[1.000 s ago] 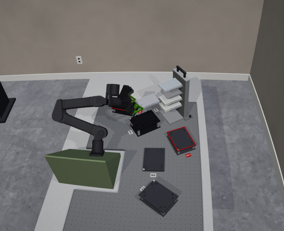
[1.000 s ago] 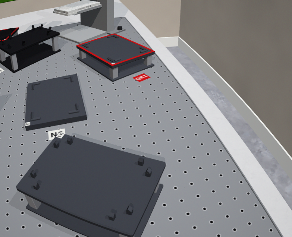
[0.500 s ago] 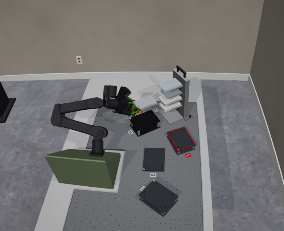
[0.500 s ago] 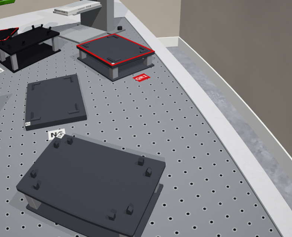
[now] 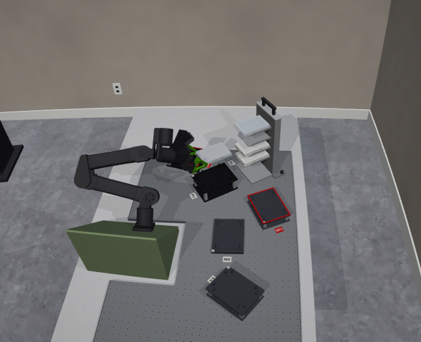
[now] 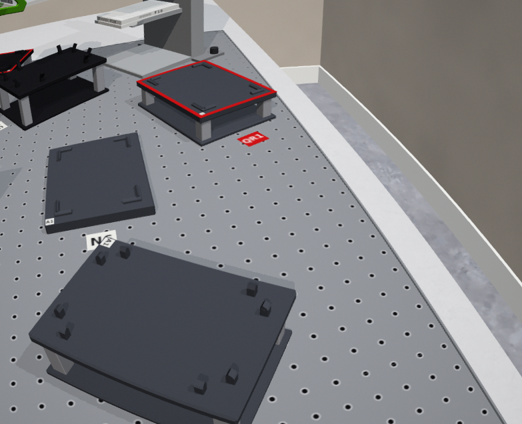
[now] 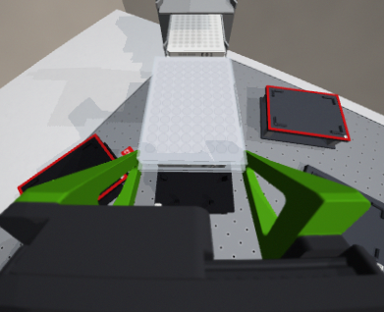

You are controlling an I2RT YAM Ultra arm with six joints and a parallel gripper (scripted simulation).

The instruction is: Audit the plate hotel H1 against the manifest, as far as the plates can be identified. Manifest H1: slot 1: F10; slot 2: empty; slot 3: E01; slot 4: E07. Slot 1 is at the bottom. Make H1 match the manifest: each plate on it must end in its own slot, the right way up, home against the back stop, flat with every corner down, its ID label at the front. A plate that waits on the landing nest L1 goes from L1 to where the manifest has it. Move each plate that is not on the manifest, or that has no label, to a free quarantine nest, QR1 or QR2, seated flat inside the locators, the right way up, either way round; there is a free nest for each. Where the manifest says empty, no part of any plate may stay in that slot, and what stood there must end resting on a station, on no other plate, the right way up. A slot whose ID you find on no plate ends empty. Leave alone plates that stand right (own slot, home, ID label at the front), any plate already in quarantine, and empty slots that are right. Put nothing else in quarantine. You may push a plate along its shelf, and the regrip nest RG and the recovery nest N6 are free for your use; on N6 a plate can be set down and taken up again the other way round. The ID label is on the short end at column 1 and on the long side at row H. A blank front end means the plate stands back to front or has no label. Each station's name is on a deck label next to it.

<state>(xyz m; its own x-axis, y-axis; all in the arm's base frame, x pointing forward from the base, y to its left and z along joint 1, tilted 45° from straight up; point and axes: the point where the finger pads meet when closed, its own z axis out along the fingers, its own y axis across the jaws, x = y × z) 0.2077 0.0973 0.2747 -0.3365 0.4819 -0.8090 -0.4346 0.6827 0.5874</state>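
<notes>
The clear well plate lies 50 mm ahead of my hand and 20 mm to the left of it. The rest, counted from my hand: H1 deck label: 130 mm ahead, 170 mm to the left, 190 mm below; then black regrip nest RG: 50 mm ahead, 20 mm to the left, 130 mm below; then red-rimmed nest QR2: 80 mm behind, 200 mm to the left, 150 mm below.
</notes>
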